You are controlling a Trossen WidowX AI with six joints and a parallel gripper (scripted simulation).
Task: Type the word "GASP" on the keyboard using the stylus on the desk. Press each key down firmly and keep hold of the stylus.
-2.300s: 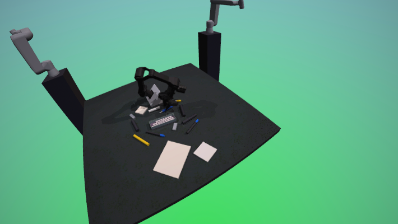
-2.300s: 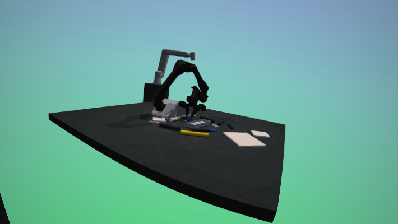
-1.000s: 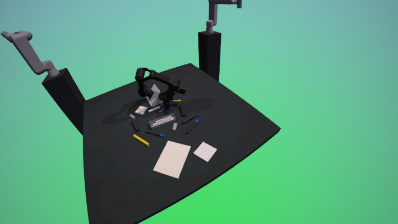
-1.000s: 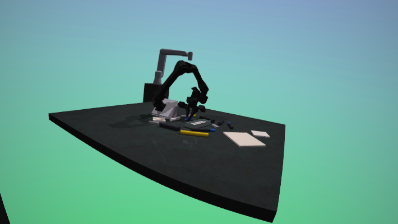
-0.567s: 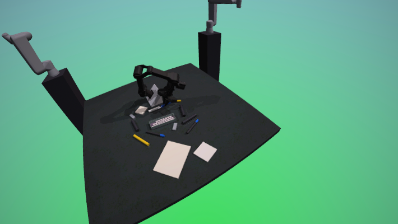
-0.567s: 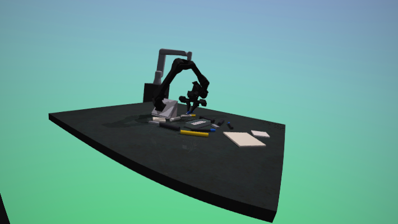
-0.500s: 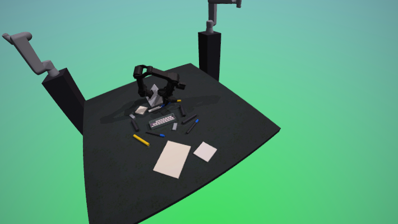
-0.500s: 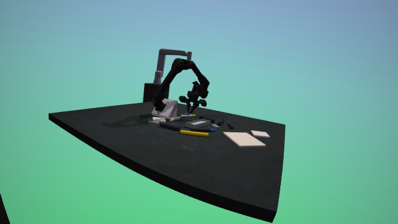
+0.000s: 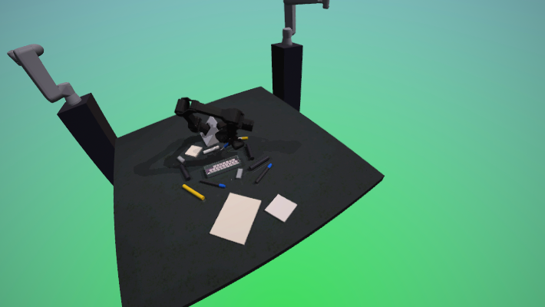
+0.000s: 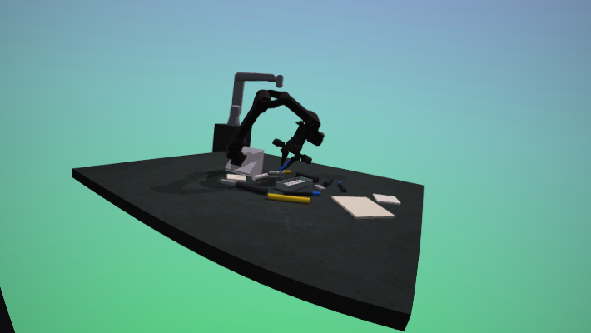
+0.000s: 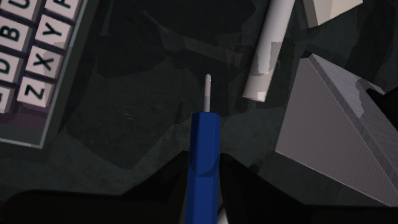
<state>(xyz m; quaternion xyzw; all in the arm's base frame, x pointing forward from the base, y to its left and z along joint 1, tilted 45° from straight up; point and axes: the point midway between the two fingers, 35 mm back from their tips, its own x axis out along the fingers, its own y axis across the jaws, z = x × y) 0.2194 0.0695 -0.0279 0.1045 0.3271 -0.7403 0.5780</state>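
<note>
Now: the blue stylus 10 mm to the right of my gripper tip. Round my gripper tip: yellow marker 180 mm ahead, 280 mm to the right, 40 mm below; grey block 200 mm ahead, 30 mm to the right, 40 mm below; white yellow-tipped pen 60 mm behind, 90 mm to the left, 40 mm below.
</note>
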